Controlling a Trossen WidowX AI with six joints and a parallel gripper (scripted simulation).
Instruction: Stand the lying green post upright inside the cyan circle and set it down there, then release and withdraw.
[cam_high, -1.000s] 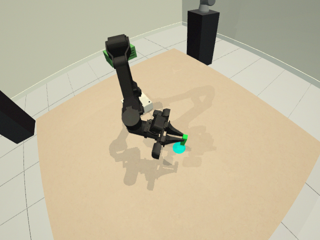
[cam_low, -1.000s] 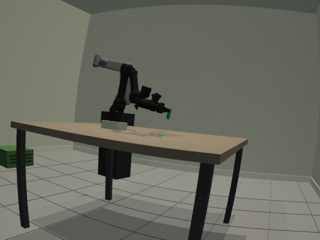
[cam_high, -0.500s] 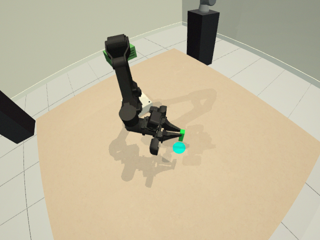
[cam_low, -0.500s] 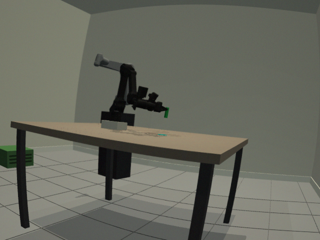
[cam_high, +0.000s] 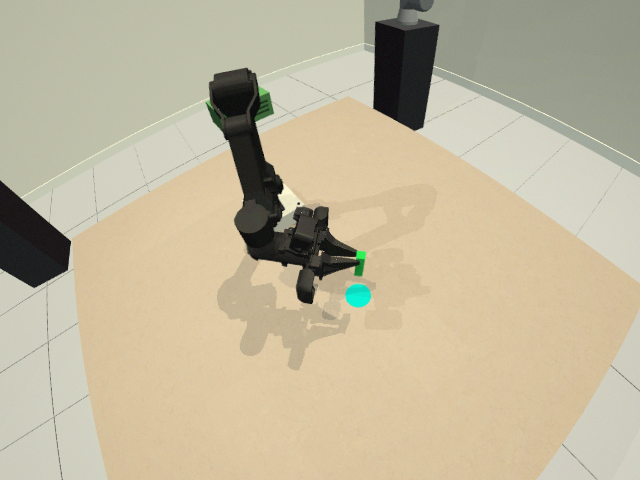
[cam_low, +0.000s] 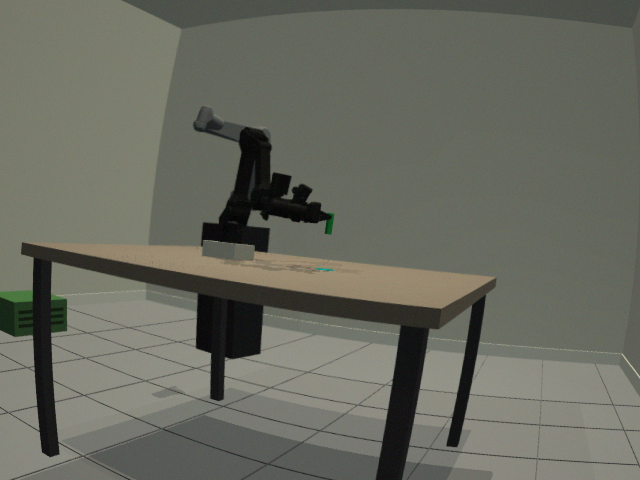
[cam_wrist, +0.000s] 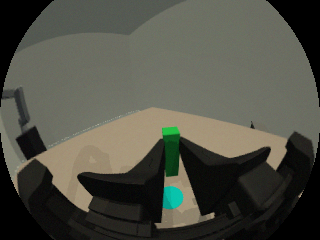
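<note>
My gripper tip is 160 mm above the cyan circle. From my gripper tip the other things lie so: green post (20 mm below).
</note>
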